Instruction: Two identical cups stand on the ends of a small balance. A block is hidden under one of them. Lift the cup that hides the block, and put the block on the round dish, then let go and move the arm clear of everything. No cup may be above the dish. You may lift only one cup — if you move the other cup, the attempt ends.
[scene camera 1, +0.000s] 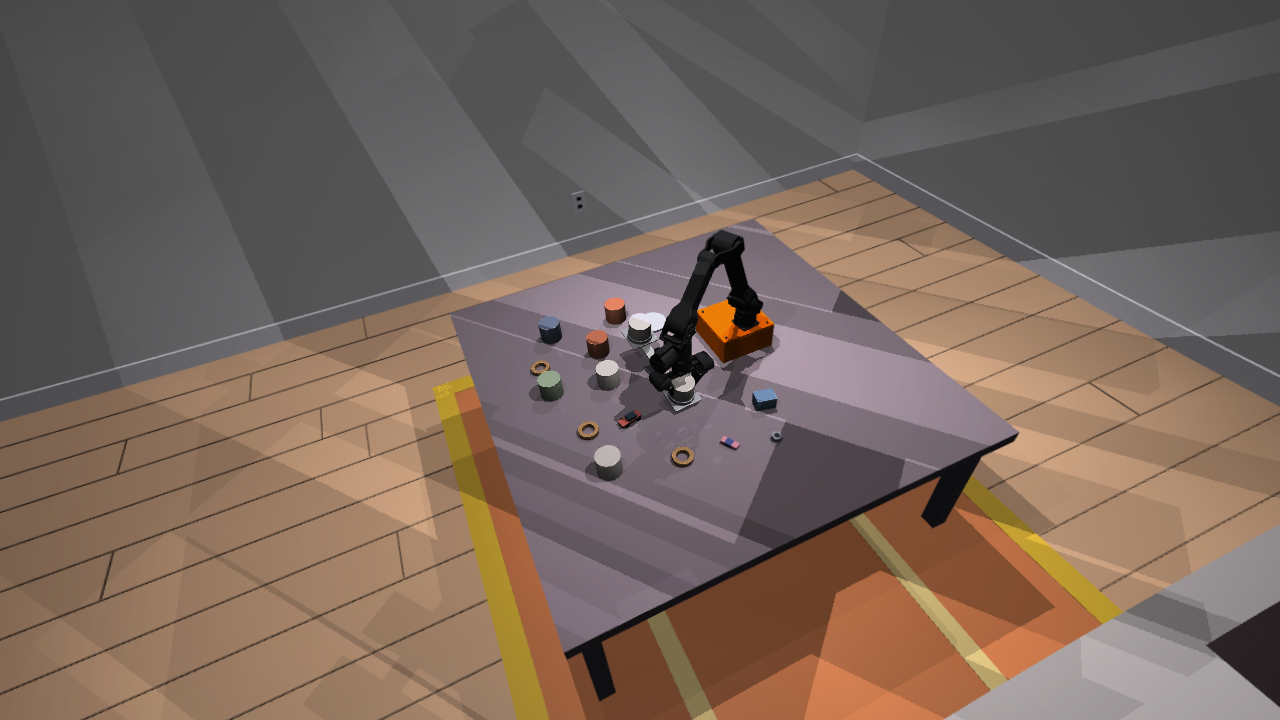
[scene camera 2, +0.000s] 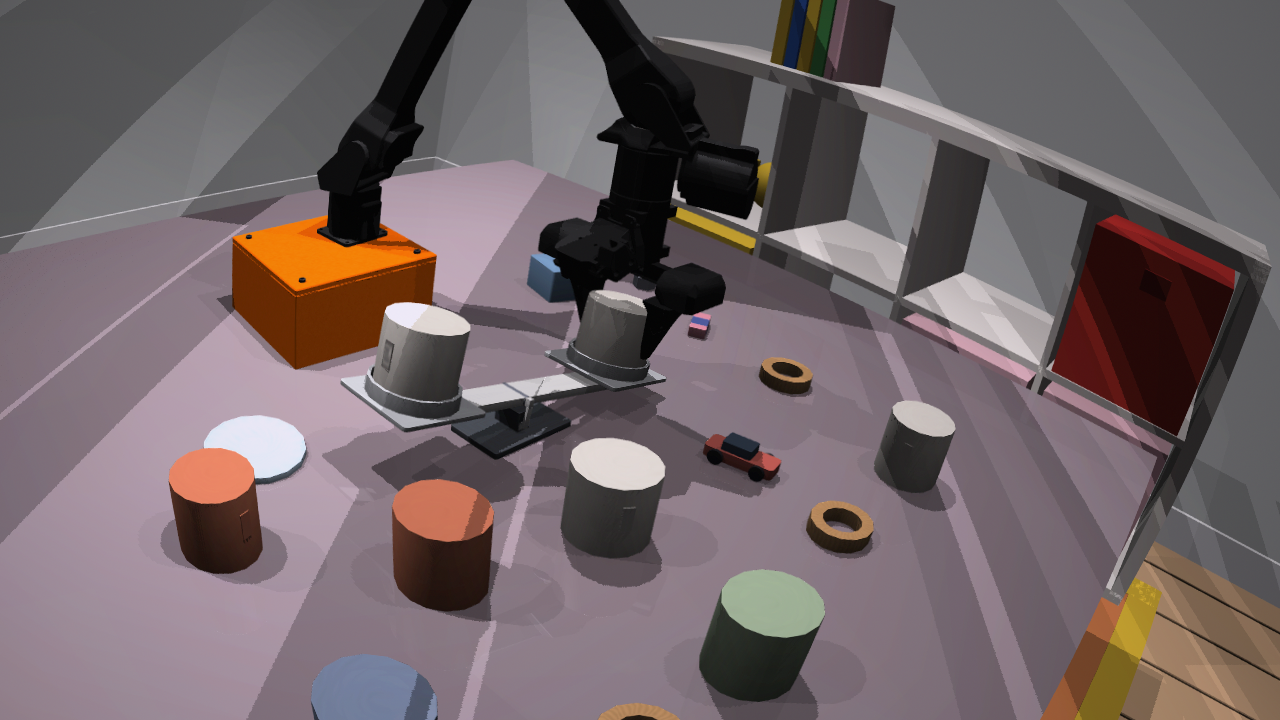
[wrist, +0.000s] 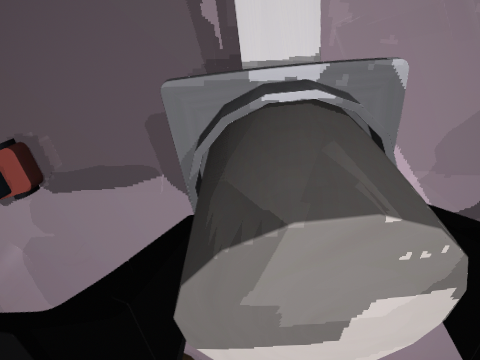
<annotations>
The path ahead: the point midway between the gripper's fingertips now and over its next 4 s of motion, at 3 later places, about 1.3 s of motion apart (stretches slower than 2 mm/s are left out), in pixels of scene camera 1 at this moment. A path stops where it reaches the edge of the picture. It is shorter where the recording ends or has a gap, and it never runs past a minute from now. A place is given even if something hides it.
My gripper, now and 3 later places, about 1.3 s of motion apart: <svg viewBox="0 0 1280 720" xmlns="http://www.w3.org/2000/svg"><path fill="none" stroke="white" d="M682 391L681 381L680 369L683 363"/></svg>
</annotations>
